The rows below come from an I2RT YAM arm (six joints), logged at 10 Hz.
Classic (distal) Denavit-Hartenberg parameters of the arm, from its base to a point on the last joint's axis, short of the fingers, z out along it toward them. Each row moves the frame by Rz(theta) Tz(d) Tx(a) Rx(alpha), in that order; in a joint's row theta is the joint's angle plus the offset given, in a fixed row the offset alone. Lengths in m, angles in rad.
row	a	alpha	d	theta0
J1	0.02	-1.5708	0.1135	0
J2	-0.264	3.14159	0	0
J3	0.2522	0	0	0.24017
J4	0.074	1.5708	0	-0.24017
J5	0	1.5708	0	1.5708
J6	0	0	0.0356	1.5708
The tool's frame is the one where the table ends.
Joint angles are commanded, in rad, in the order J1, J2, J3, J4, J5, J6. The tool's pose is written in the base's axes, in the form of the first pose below.
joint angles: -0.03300, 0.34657, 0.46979, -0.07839, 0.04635, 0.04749
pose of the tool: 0.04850 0.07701 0.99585 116.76; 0.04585 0.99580 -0.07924 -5.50; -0.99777 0.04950 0.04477 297.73; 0 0 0 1
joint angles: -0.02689, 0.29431, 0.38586, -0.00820, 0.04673, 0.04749
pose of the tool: 0.08662 0.06936 0.99382 114.90; 0.04511 0.99628 -0.07346 -4.75; -0.99522 0.05119 0.08317 281.34; 0 0 0 1
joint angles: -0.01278, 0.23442, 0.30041, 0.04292, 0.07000, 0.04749
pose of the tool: 0.11247 0.07702 0.99067 112.52; 0.04592 0.99552 -0.08261 -3.93; -0.99259 0.05479 0.10843 262.74; 0 0 0 1
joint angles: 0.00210, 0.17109, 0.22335, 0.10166, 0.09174, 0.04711
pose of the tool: 0.15731 0.08112 0.98421 109.51; 0.04723 0.99486 -0.08955 -3.03; -0.98642 0.06057 0.15267 247.93; 0 0 0 1
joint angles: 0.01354, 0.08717, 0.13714, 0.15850, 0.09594, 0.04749
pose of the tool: 0.21052 0.07032 0.97506 105.76; 0.05011 0.99532 -0.08260 -1.98; -0.97630 0.06625 0.20602 231.28; 0 0 0 1
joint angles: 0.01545, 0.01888, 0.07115, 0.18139, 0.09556, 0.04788
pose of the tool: 0.23496 0.06626 0.96974 104.04; 0.05128 0.99544 -0.08044 -1.79; -0.97065 0.06863 0.23049 216.53; 0 0 0 1
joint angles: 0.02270, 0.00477, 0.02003, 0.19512, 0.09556, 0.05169
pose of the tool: 0.21216 0.05981 0.97540 107.09; 0.05626 0.99572 -0.07330 -0.97; -0.97562 0.07043 0.20788 201.33; 0 0 0 1
